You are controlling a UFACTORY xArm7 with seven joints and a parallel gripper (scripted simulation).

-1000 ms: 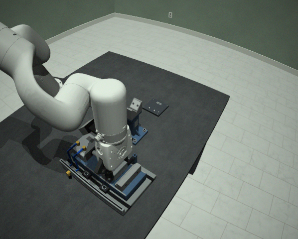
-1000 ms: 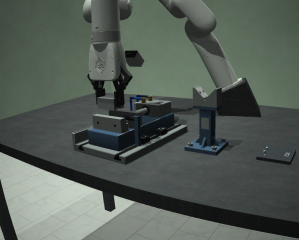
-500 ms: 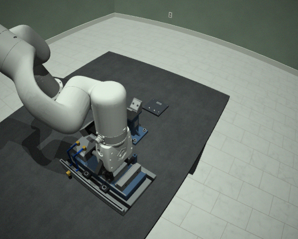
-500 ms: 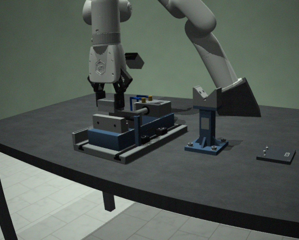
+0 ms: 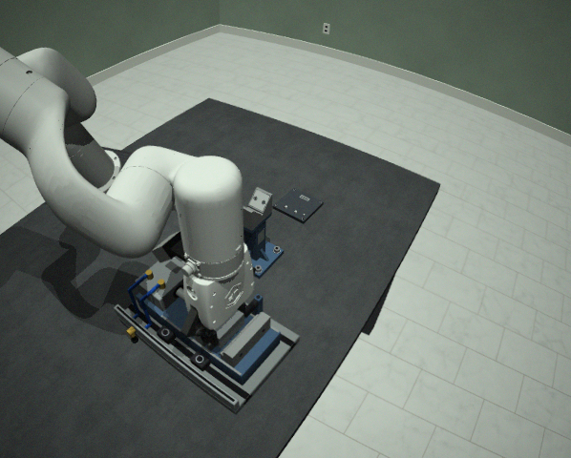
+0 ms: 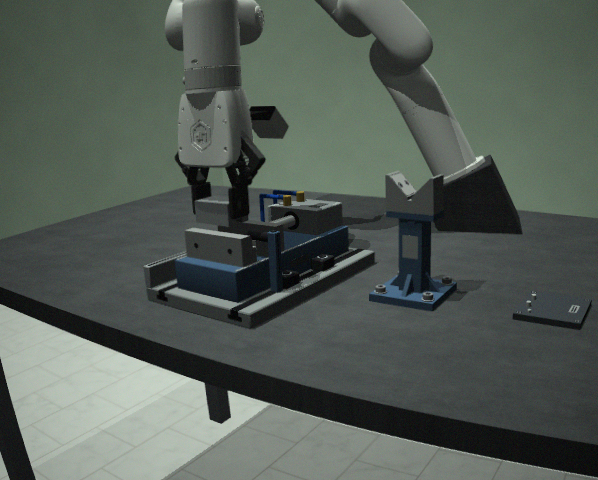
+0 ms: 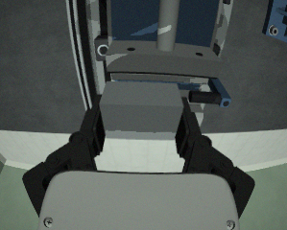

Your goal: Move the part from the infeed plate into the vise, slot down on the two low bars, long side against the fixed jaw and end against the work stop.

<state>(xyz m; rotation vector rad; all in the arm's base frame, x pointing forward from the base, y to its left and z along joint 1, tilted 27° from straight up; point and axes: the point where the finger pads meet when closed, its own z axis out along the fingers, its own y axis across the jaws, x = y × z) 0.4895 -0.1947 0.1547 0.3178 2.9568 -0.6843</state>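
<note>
My hand is 2 cm above the part. From my hand the other things lie so: work stop 2 cm ahead, 6 cm to the left, 4 cm below; moving jaw 3 cm behind, 3 cm to the left, 5 cm below; fixed jaw 3 cm ahead, 1 cm to the left, 5 cm below.
</note>
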